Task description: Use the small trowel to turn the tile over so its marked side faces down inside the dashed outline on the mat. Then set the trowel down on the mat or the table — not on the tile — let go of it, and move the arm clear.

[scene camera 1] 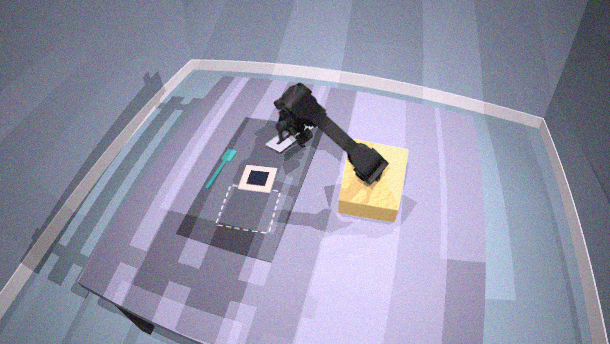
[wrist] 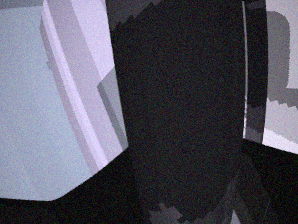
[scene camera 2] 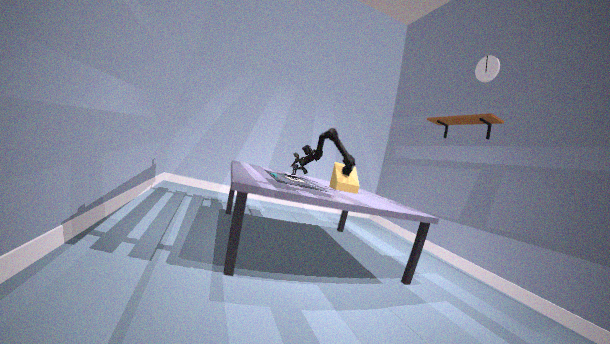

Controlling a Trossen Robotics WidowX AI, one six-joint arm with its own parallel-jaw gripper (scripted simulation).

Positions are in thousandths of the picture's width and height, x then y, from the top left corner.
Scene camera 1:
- tile: 419,519
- grey mat: 411,612
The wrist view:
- my gripper: 592,636
